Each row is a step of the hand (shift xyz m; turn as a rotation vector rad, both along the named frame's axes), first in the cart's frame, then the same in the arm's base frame.
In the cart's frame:
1: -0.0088 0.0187 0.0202 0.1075 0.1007 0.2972
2: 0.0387 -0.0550 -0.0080 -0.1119 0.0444 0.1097
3: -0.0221 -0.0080 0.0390 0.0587 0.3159 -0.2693
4: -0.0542 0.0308 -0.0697 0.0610 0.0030 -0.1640
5: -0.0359 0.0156 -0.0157 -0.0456 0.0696 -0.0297
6: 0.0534 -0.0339 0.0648 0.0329 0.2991 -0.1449
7: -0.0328 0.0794 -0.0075 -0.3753 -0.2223 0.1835
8: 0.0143 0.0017 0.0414 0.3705 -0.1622 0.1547
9: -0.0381 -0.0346 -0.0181 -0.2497 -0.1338 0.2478
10: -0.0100 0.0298 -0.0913 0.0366 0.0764 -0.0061
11: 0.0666 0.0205 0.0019 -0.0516 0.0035 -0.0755
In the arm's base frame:
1: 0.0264 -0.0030 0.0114 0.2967 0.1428 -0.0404
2: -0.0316 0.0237 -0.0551 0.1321 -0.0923 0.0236
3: 0.0364 -0.0215 -0.0169 -0.1489 0.1213 0.3727
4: -0.0469 -0.0483 0.0649 -0.1594 0.0521 0.0500
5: -0.0044 -0.0317 0.0275 0.0025 -0.0286 0.0836
6: 0.0414 0.0465 -0.0657 -0.0357 0.0981 0.3172
7: 0.0248 -0.0127 0.0816 0.1434 -0.4091 -0.1897
8: 0.0372 0.0162 -0.0167 0.0386 0.3265 -0.2818
9: -0.0237 -0.0462 -0.0167 0.2171 -0.2628 -0.1595
10: -0.0732 -0.0067 0.0626 0.0159 0.0538 0.0638
11: 0.0000 0.0696 0.0038 -0.0621 -0.0527 0.0417

